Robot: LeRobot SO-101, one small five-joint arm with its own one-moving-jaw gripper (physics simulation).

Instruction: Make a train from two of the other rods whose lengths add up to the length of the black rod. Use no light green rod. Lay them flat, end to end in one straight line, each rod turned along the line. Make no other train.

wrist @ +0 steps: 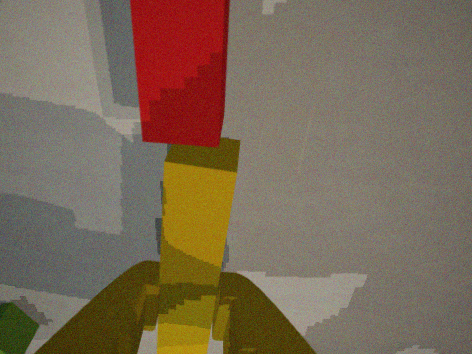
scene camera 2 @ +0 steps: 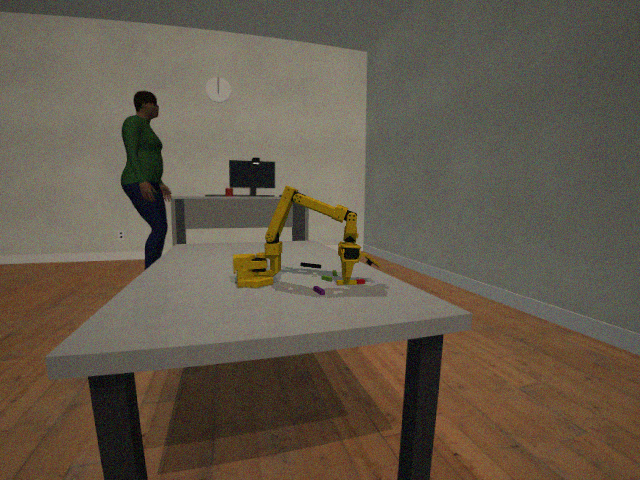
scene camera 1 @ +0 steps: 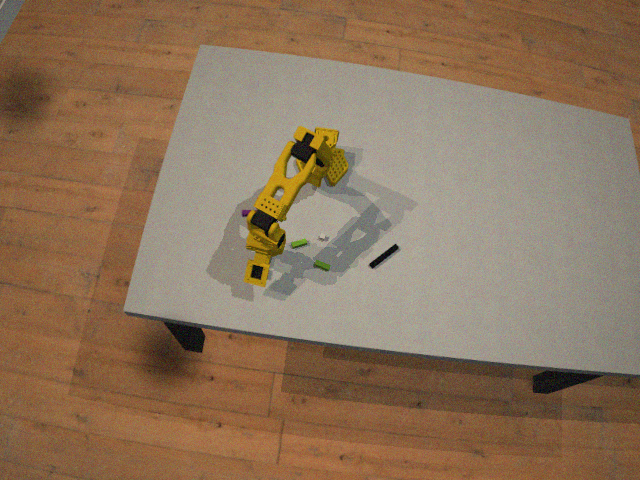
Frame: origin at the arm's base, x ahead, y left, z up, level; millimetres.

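Seen in the pictures: hand at its tool point: (wrist: 162,287) (scene camera 2: 345,280) (scene camera 1: 271,253); arm's base at its link origin: (scene camera 2: 261,281) (scene camera 1: 320,174).
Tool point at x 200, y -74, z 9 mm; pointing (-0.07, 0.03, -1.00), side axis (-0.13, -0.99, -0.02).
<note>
Pixels of each thing's top centre, then the offset from my tool point to it. "pt": a spot on its surface instead.
- yellow rod at its top centre: (wrist: 187,296) (scene camera 2: 346,279) dx +2, dy -5, dz +3 mm
- red rod at its top centre: (wrist: 178,69) (scene camera 2: 360,279) dx +41, dy -5, dz +1 mm
- black rod at its top centre: (scene camera 1: 384,255) (scene camera 2: 310,263) dx -31, dy +222, dz +1 mm
- purple rod at its top centre: (scene camera 1: 251,212) (scene camera 2: 319,288) dx -84, dy -53, dz +1 mm
- green rod end at a spot on its surface: (wrist: 16,327) pt dx -25, dy +38, dz -5 mm
- small white piece at its top centre: (scene camera 1: 322,236) dx -53, dy +95, dz +1 mm
My gripper (scene camera 1: 256,273) (scene camera 2: 347,280) (wrist: 190,300) points down and is shut on a yellow rod (scene camera 2: 341,282) (wrist: 197,215), low at the table top. A red rod (scene camera 2: 360,281) (wrist: 182,60) lies past the yellow rod's far end. In the wrist view their ends meet or nearly meet, roughly in line, with the red end slightly to the left. Exact contact is unclear. The arm hides both in scene camera 1. The black rod (scene camera 1: 384,256) (scene camera 2: 310,265) lies flat, apart from them. A purple rod (scene camera 1: 245,212) (scene camera 2: 318,290) lies partly under the arm's outline in scene camera 1.
Two light green rods (scene camera 1: 299,243) (scene camera 1: 322,265) lie between the gripper and the black rod; a green rod end (wrist: 16,327) shows at the wrist view's lower left. A small white piece (scene camera 1: 322,237) lies near them. The table's long edge (scene camera 1: 248,332) runs beyond the gripper.
</note>
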